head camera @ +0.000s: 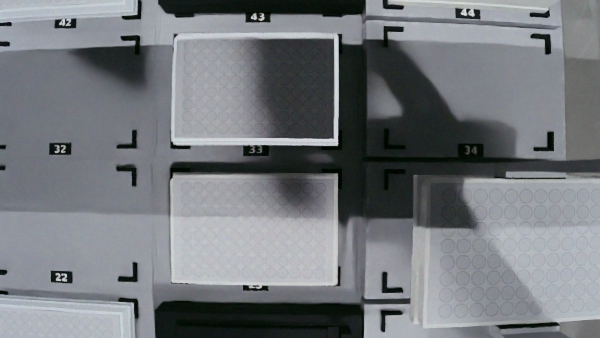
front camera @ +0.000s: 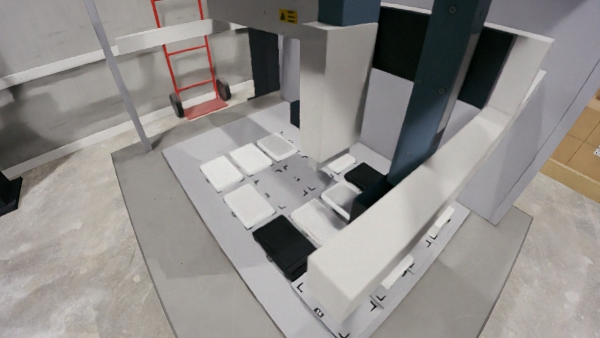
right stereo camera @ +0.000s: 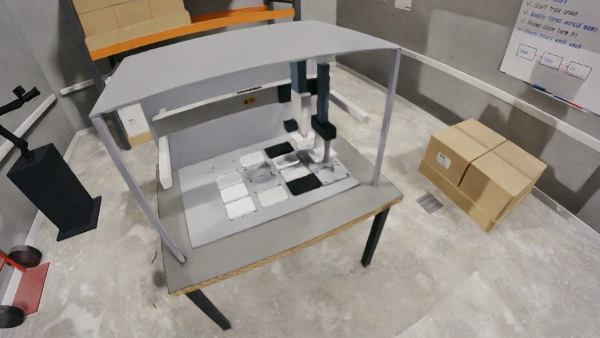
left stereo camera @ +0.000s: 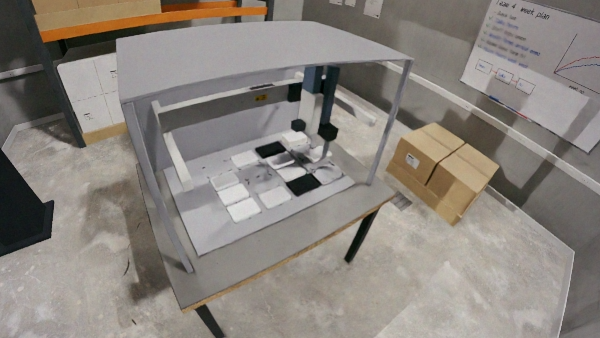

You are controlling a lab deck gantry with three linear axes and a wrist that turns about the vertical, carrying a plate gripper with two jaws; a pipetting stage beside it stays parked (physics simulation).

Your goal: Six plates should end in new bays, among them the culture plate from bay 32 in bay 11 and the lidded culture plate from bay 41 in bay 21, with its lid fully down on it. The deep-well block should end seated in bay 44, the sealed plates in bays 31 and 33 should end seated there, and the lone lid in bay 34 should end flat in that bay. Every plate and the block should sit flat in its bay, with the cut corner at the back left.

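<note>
My gripper is shut on a white plate with round well outlines, held level above the deck at the right, below bay 34 in the head view. The front beam hides the jaws in the front view. Bays 32 and 34 show bare. A bright-rimmed plate sits in bay 33. A tall white block stands in bay 44. White plates stand in bay 11, bay 21 and bay 31. Their cut corners are too small to tell.
Another white plate sits in bay 23, one in bay 12 and one in bay 42. Black units occupy bays 13 and 43. The parked pipetting stage hangs beside the gripper's column. Posts stand at the table's corners.
</note>
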